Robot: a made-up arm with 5 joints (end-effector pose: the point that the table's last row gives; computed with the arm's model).
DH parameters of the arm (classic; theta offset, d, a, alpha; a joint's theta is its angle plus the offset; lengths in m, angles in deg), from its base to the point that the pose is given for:
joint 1: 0 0.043 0.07 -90
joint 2: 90 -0.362 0.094 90
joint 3: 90 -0.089 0.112 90
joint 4: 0 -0.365 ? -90
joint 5: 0 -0.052 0.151 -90
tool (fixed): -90 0.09 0 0
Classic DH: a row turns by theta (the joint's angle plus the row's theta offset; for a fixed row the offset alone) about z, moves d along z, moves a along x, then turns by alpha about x.
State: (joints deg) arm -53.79 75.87 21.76 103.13 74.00
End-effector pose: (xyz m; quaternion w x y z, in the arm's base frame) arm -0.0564 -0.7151 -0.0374 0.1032 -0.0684 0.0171 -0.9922
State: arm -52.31 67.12 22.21 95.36 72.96
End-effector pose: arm -0.0009 -0.7139 0.0391 0.1304 0.0346 -0.0315 -0.9904
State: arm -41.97 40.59 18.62 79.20 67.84
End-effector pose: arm 0.1775 -0.5993 0.2871 0.3174 0.2550 -0.1559 -0.8999
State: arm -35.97 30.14 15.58 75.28 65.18
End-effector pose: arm 0.2285 -0.5070 0.3704 0.4109 0.3061 -0.1945 -0.8364
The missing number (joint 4, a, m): 0.323
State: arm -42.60 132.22 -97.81 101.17 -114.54
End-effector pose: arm -0.3194 0.0401 -0.0022 0.0724 0.9234 -0.2353 -0.2944
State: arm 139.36 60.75 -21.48 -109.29 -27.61
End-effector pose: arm 0.1627 0.2813 0.6589 0.6075 0.1433 -0.2711 -0.7327
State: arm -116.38 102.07 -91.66 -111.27 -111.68
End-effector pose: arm -0.2036 -0.0307 0.4388 0.8206 -0.0022 -0.3361 0.4622
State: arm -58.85 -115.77 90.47 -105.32 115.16
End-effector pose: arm -0.5763 -0.6424 -0.1428 0.5121 -0.1987 0.3467 0.7604
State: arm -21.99 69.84 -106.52 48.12 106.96
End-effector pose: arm -0.3552 0.1669 -0.1478 0.9723 0.1074 0.1855 -0.0929
